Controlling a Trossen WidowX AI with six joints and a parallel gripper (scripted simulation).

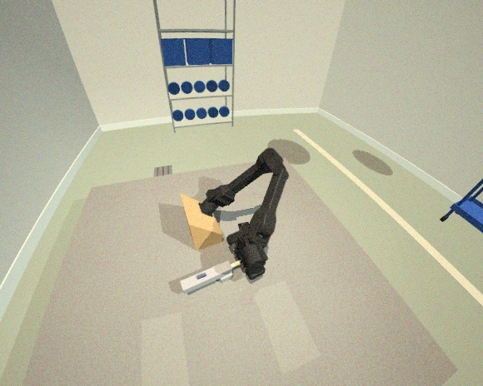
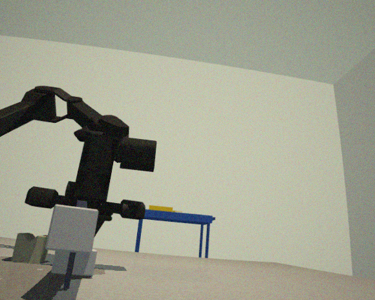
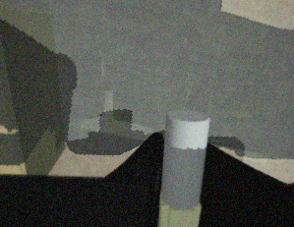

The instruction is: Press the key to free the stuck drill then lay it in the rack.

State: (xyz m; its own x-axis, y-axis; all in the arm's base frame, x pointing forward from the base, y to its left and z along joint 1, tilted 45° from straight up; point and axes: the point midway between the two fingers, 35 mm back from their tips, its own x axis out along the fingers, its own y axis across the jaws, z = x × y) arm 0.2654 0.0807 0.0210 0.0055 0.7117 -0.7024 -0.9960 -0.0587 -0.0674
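Now: gripper tip 80 mm past the rack block, 10 mm to the right of it and 10 mm below it. Also, from my gripper tip: housing (140 mm to the right, 30 mm above, 10 mm ahead); drill (170 mm to the right, 40 mm above, 10 mm ahead).
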